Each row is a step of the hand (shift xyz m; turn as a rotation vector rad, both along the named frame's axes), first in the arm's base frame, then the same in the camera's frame.
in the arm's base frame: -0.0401 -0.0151 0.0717 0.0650 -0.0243 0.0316
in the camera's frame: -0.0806 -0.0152 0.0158 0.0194 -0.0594 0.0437
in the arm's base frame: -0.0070 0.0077 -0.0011 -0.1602 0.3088 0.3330
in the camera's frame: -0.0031 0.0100 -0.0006 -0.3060 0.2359 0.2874
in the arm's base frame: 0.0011 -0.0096 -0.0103 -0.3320 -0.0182 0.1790
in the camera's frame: 0.0068 -0.0056 -0.0111 -0.3594 0.0847 -0.0793
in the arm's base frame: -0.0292 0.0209 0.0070 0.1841 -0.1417 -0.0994
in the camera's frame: -0.0224 0.0289 -0.0008 0.1792 -0.1744 -0.0360
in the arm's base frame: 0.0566 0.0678 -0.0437 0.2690 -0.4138 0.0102
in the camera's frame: 0.0792 0.0437 0.0391 0.1243 -0.4738 -0.0614
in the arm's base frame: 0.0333 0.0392 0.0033 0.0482 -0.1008 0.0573
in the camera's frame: 0.0259 0.0167 0.0413 -0.0206 -0.1234 0.0106
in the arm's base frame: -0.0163 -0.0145 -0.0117 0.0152 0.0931 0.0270
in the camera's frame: -0.0049 -0.0013 -0.0242 0.0038 0.0634 0.0748
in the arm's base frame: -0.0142 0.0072 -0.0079 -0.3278 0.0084 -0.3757
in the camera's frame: -0.0033 0.0148 -0.0092 0.0401 0.2665 -0.4196
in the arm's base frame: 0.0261 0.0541 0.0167 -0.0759 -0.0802 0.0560
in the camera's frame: 0.0134 0.0286 0.0537 -0.1029 -0.0489 -0.0484
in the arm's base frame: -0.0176 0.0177 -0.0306 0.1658 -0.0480 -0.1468
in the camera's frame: 0.0118 0.0318 -0.0202 0.2126 -0.0736 -0.0274
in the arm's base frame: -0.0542 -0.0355 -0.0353 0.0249 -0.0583 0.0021
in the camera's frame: -0.0173 0.0053 -0.0715 0.0080 -0.0610 -0.0155
